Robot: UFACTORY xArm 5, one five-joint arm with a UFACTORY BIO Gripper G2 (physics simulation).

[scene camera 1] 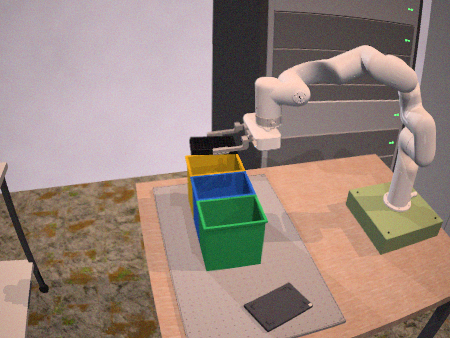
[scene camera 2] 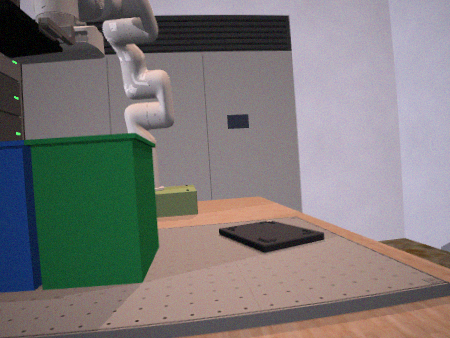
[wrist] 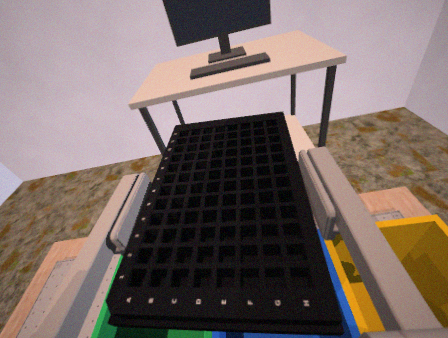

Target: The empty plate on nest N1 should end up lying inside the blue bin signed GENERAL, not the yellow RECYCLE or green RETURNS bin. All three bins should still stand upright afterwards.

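Places are measured from the arm's base along level axes (x ahead, y left, z up), in centimetres.
Pixels of known places: hand at its tool point: (scene camera 1: 217, 143) (scene camera 2: 15, 32) (wrist: 220, 201); arm's base at its link origin: (scene camera 1: 396, 202).
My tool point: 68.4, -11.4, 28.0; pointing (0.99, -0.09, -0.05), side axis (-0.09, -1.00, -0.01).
Ahead of a thing's pixels: the offset from my tool point to its middle, as dx, dy, dz. Level surfaces: height alone.
My gripper (scene camera 1: 212, 143) (wrist: 224, 200) is shut on the black plate @[+1.4, -0.2, -0.6] (scene camera 1: 200, 145) (scene camera 2: 25, 42) (wrist: 225, 316), a grid of square wells, and holds it roughly level by its two sides, high above the bins' rims. The blue bin @[-2.1, -2.1, -25.1] (scene camera 1: 222, 183) (scene camera 2: 17, 215) (wrist: 342, 297) stands upright between the yellow bin @[-3.1, -15.0, -25.1] (scene camera 1: 215, 163) (wrist: 420, 245) and the green bin @[-1.1, +10.9, -25.1] (scene camera 1: 232, 247) (scene camera 2: 90, 215) (wrist: 106, 322). In the wrist view the plate hides most of the blue and green bins. The bin signs do not show.
A flat black fixture @[-7.8, +36.9, -33.3] (scene camera 1: 278, 306) (scene camera 2: 270, 235) lies on the perforated grey mat @[dz -34.0] (scene camera 1: 185, 295) (scene camera 2: 210, 285). The arm stands on a green base block (scene camera 1: 410, 232) (scene camera 2: 176, 204). A side table (wrist: 320, 54) with a monitor (wrist: 220, 20) stands beyond.
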